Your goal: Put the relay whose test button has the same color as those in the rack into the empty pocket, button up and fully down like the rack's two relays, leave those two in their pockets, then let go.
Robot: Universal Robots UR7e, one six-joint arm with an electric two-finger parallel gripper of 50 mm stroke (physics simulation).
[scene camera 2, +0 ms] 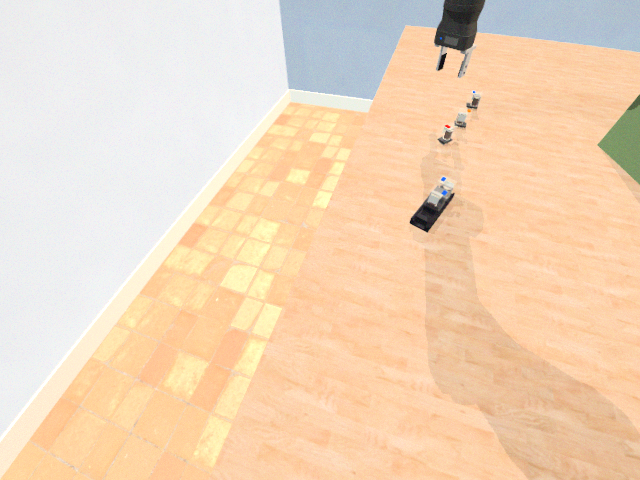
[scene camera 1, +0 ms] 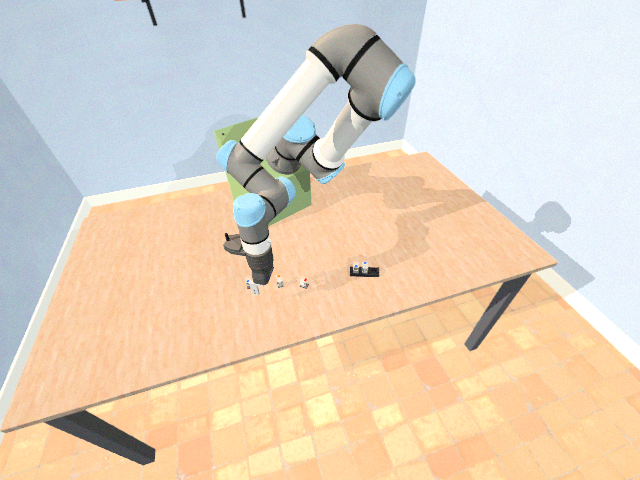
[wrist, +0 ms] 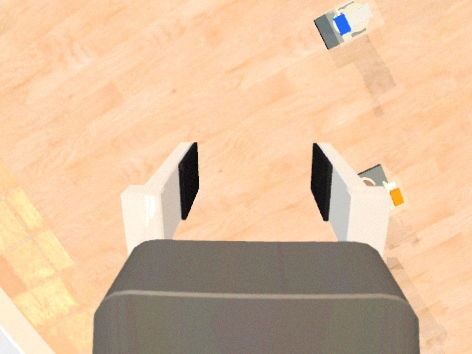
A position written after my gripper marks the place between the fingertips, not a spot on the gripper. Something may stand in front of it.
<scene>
I see my gripper [scene camera 2: 449,73].
My gripper also shows in the wrist view [wrist: 254,166].
</scene>
